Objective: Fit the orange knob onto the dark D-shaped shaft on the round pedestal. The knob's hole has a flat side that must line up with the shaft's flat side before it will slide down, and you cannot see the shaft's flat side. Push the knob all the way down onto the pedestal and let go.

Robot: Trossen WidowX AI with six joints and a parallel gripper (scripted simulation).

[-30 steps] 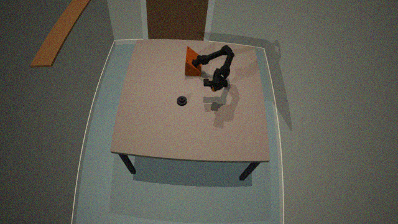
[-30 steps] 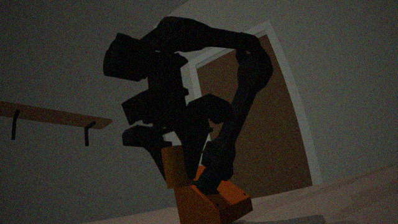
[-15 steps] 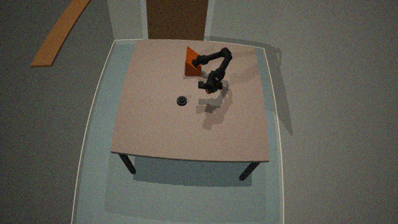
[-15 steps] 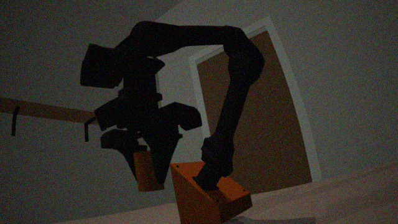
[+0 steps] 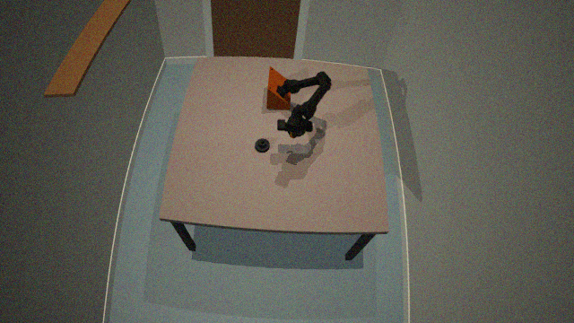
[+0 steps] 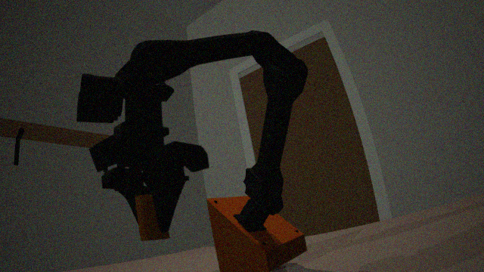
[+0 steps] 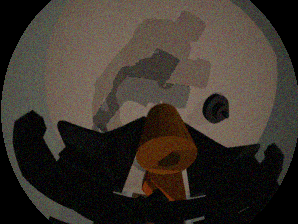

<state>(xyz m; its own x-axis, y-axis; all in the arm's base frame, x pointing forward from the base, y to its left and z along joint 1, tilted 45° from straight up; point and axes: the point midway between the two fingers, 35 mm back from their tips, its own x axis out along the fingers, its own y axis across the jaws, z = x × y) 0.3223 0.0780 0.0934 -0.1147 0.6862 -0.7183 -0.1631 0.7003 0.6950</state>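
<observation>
The dark round pedestal is 30 mm ahead of my gripper tip, 170 mm to the right of it and 100 mm below it. The rest, counted from my gripper tip: orange knob 20 mm above.
</observation>
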